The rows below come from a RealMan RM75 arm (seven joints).
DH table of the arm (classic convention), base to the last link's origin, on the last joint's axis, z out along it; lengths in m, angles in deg. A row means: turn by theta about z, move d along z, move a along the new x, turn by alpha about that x. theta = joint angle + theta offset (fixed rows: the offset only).
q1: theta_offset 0, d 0.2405, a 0, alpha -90
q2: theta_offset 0, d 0, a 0, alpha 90
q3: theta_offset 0, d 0.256, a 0, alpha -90
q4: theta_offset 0, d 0, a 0, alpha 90
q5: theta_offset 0, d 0.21, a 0, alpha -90
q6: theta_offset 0, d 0, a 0, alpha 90
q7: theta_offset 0, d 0.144, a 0, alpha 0
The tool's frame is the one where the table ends.
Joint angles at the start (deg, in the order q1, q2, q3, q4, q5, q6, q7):
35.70 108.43 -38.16 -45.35 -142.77 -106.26 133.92
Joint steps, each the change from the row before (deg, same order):
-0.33 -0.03 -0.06 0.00 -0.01 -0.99 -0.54
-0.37 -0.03 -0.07 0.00 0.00 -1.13 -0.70
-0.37 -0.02 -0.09 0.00 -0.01 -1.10 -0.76
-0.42 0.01 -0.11 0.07 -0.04 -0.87 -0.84
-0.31 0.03 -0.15 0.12 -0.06 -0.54 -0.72
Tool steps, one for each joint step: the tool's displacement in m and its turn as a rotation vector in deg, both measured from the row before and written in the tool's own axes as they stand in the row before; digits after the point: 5 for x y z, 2 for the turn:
0.00393 0.00052 -0.00014 -0.66 0.74 -0.23
0.00441 0.00071 -0.00011 -0.78 0.83 -0.35
0.00437 0.00074 0.00001 -0.77 0.82 -0.41
0.00451 0.00023 0.00048 -0.68 0.73 -0.40
0.00337 0.00003 0.00083 -0.47 0.58 -0.36

